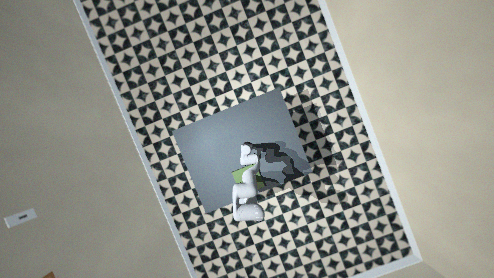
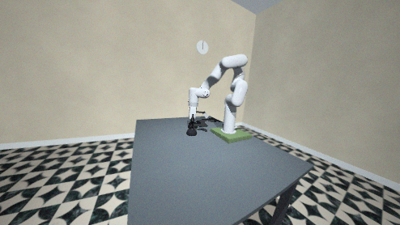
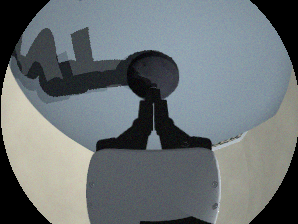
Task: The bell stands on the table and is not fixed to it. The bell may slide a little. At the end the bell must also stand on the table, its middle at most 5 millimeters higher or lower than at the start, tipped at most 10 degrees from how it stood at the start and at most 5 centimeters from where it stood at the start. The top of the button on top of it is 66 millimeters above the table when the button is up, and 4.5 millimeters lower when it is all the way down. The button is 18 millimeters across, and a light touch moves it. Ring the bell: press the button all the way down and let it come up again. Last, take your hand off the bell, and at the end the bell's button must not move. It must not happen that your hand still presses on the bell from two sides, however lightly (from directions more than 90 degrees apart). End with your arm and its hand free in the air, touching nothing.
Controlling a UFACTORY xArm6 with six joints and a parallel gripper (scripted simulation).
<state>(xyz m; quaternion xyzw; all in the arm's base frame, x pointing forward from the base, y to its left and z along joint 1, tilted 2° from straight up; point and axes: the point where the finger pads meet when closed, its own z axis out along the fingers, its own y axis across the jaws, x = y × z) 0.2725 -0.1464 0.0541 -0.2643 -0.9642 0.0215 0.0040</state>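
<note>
Now: hand 40 mm above the bell.
</note>
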